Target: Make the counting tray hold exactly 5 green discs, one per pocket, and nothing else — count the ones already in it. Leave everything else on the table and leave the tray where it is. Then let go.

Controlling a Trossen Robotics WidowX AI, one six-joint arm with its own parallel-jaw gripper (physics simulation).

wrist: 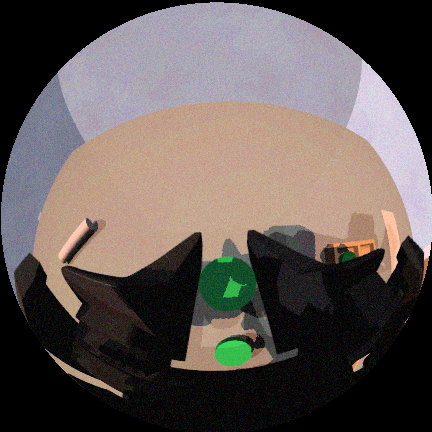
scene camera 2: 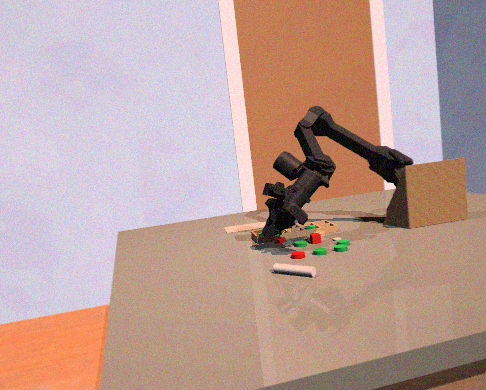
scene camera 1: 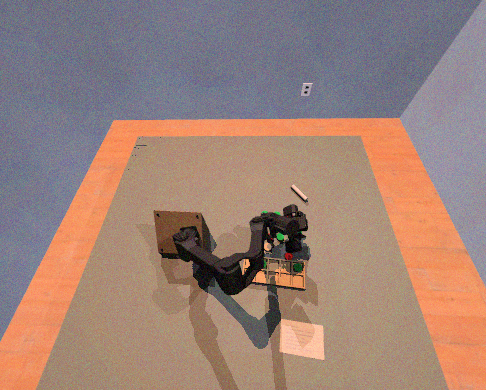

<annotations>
wooden counting tray: wrist 331, 252; scene camera 2; scene camera 1
same spot on wooden counting tray: (scene camera 2: 298, 230) = (scene camera 1: 269, 271)
</annotations>
